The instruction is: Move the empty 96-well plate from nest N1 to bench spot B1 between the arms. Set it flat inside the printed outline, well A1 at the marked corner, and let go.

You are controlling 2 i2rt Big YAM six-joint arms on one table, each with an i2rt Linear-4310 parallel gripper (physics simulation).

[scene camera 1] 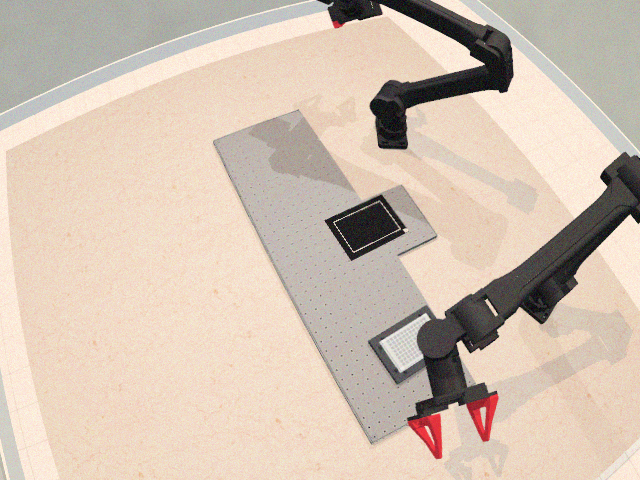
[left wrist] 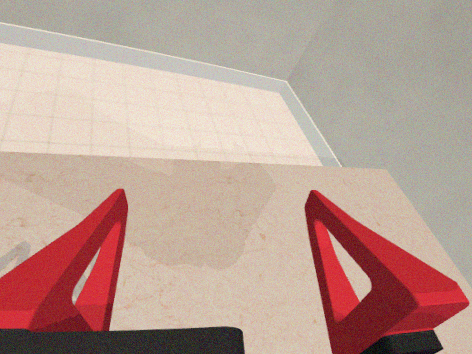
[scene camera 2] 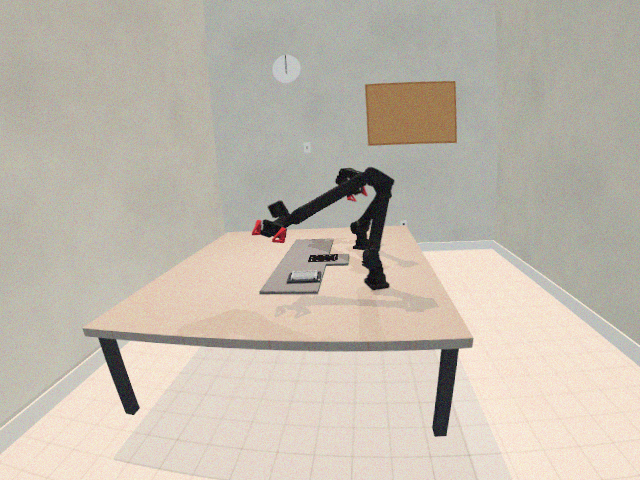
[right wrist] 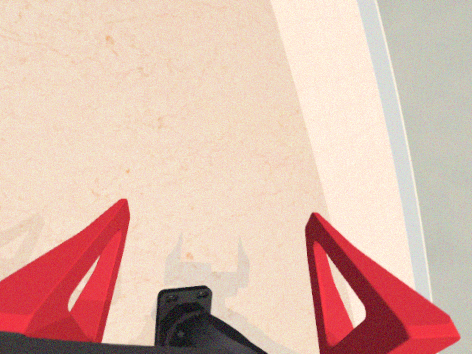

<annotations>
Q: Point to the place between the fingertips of my left gripper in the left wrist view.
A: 220, 197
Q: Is my left gripper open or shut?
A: Open.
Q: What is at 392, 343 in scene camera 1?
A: A white well plate.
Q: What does my left gripper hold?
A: Nothing.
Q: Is my right gripper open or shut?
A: Open.
</annotations>
